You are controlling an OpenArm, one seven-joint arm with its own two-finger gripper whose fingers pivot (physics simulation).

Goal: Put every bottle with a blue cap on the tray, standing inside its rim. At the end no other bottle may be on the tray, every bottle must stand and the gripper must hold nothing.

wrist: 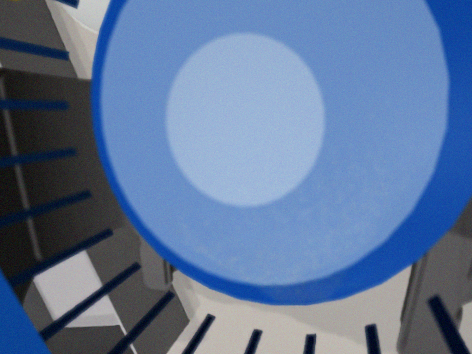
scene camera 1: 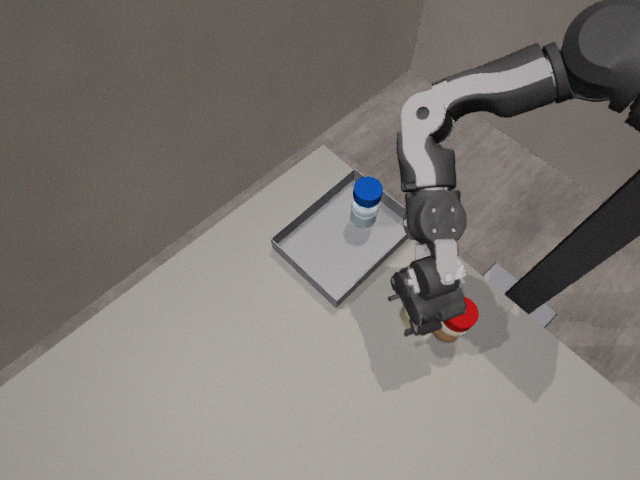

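A blue-capped bottle [scene camera 1: 365, 204] stands inside the tray [scene camera 1: 305, 286], near its back right corner in the scene view. A second blue-capped bottle [scene camera 1: 405, 316] [wrist: 245, 120], with pale yellow contents, is between the fingers of my gripper [scene camera 1: 401, 314]. Its cap fills much of the wrist view; in the scene view the hand hides most of it. The gripper points down and is shut on this bottle, outside the tray beyond its near right rim. Whether the bottle touches the table is hidden.
A red-capped bottle [scene camera 1: 459, 320] stands close beside the gripper, on its right in the scene view, partly covered by the hand. A sliver of yellow shows at the wrist view's top left corner. The table edge runs behind the tray and the bottles.
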